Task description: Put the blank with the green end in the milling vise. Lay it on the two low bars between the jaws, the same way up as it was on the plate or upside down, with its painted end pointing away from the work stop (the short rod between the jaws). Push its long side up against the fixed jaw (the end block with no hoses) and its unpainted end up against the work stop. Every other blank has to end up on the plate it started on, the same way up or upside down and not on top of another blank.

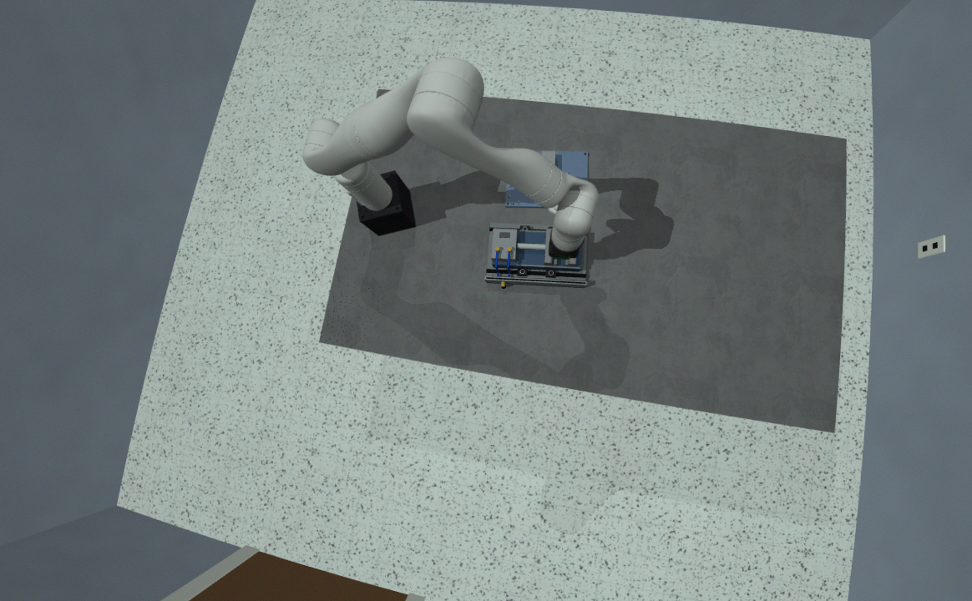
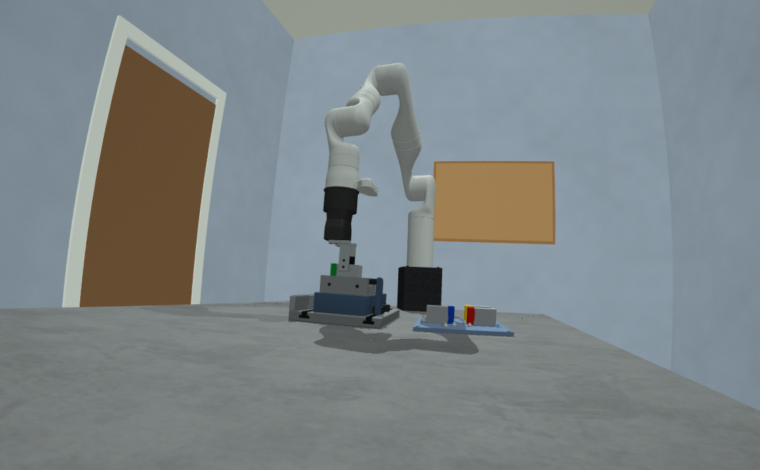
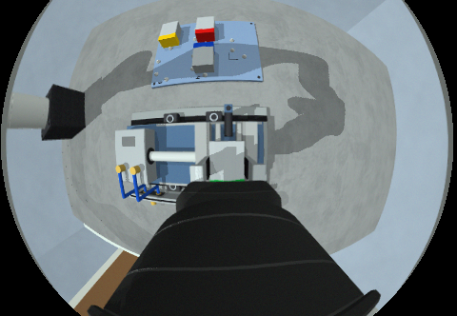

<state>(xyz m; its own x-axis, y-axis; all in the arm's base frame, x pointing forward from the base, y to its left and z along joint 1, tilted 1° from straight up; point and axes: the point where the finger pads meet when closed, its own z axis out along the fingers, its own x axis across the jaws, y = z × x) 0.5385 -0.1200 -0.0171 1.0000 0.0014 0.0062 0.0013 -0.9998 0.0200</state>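
The green-ended blank lies 2 cm below my hand. From my hand the other things lie so: fixed jaw 5 cm below, 3 cm ahead, 1 cm to the left; then milling vise 8 cm below, 7 cm behind, 1 cm to the left; then work stop rod 5 cm to the left, 4 cm below.
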